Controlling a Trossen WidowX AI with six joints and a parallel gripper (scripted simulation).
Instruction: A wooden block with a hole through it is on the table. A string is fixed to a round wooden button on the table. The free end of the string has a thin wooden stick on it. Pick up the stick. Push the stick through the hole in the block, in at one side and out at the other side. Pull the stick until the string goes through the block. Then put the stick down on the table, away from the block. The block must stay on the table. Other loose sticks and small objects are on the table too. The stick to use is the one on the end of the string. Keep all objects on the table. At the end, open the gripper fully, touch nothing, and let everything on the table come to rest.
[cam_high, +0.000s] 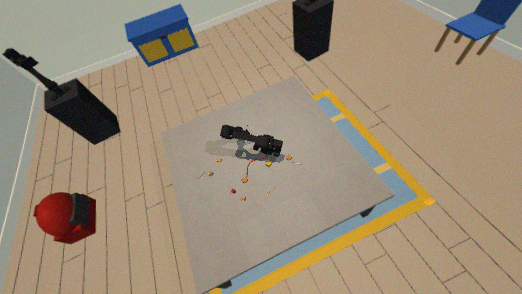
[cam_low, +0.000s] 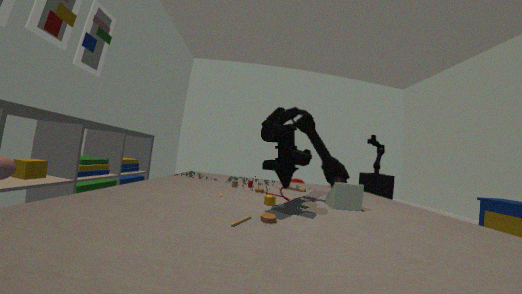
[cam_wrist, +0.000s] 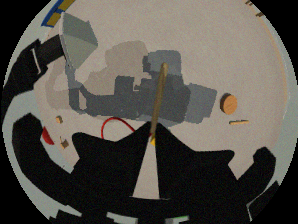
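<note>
The yellow wooden block lies 5 cm ahead of my gripper tip, 3 cm to the right of it and 5 cm below it. Also, from my gripper tip: small red piece: 9 cm ahead, 34 cm to the right, 5 cm below.
</note>
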